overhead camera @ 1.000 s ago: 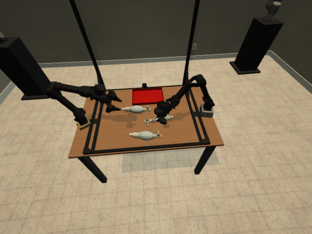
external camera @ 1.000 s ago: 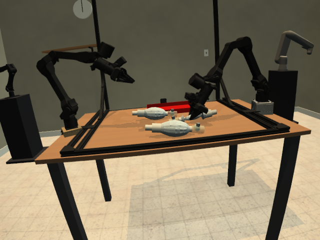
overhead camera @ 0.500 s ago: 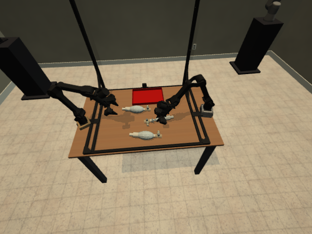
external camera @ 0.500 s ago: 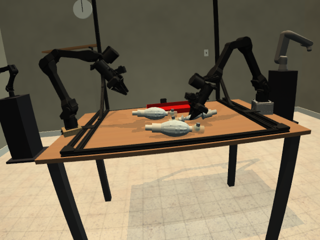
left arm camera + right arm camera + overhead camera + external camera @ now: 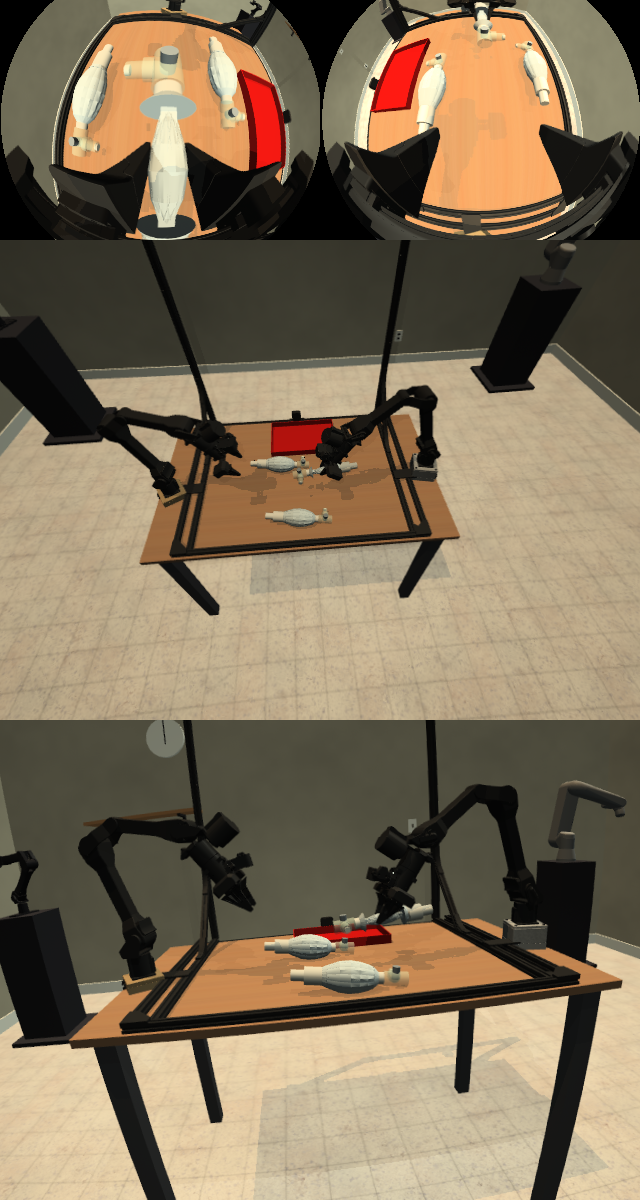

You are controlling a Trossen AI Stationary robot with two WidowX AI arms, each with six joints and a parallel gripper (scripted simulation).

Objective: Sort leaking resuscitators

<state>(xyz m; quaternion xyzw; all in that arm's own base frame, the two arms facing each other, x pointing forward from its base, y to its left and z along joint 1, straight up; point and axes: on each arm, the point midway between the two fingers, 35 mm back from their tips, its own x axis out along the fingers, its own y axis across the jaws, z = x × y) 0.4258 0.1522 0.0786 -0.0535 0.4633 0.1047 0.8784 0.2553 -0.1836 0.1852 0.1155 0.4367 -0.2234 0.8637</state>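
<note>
Now: the red tray 330 mm behind my left hand, 70 mm to the right of it and 140 mm below it.
</note>
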